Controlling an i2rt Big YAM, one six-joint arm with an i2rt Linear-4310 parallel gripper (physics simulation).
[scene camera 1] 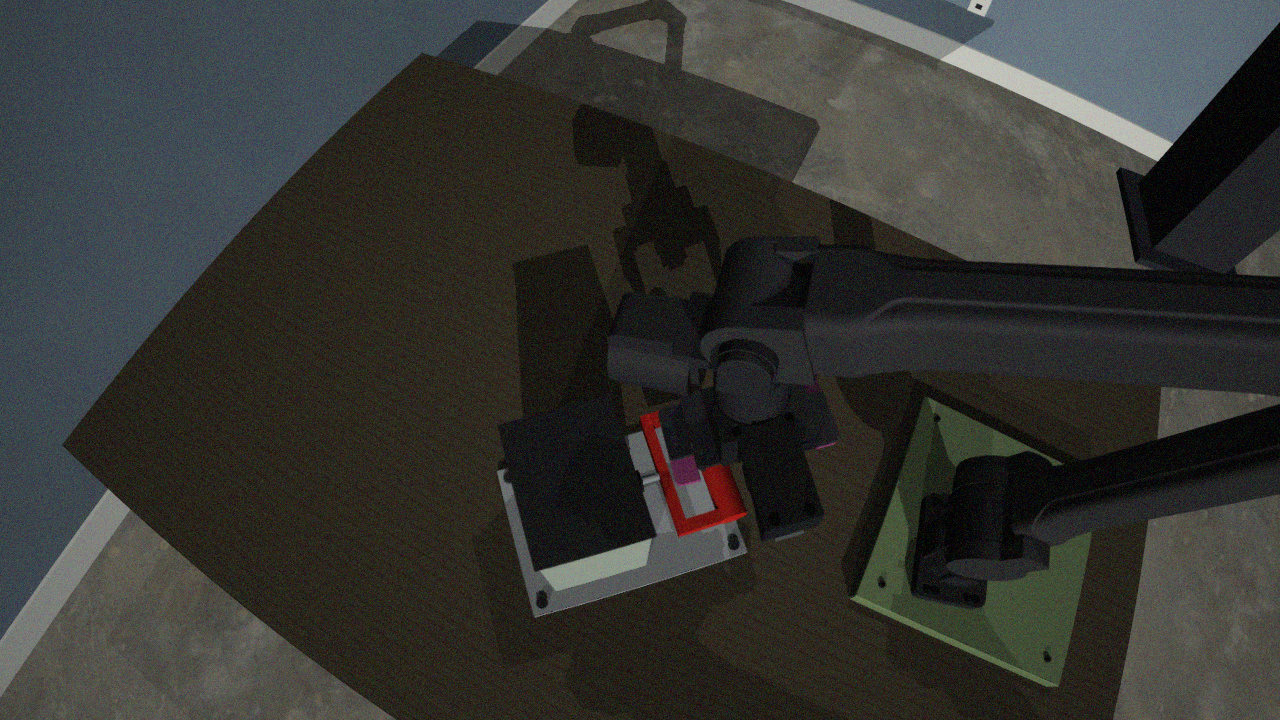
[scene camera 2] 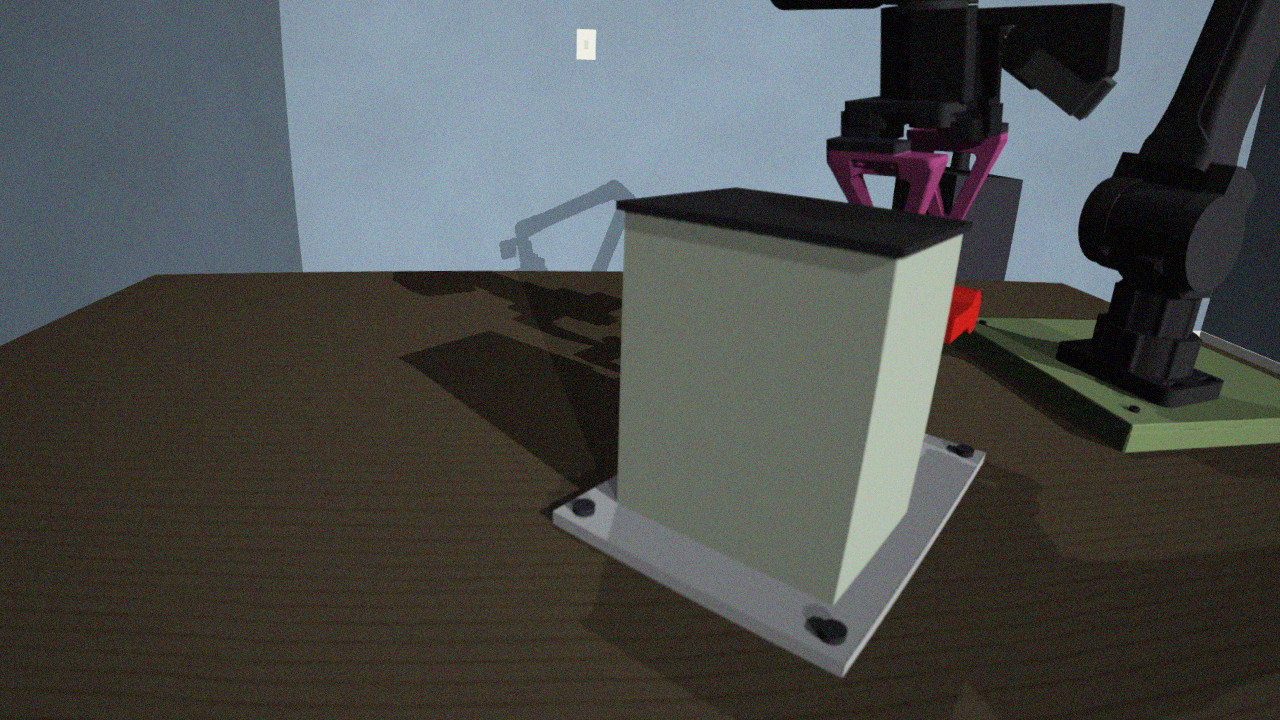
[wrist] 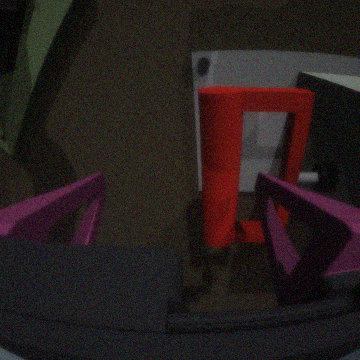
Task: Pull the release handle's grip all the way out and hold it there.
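Observation:
The release handle is a red rectangular frame with a thick outer grip bar. A short pale rod joins it to a pale green housing with a black top. My gripper is open and empty, with magenta fingers pointing down. In the wrist view the grip bar shows between the fingertips, nearer the right one, which overlaps the frame's opening. In scene camera 2 the fingers show higher than the handle; their tips are hidden behind the housing's top.
The housing stands on a grey bolted base plate on the dark wooden table. The arm's green base board lies to the right. The housing rises close beside the handle.

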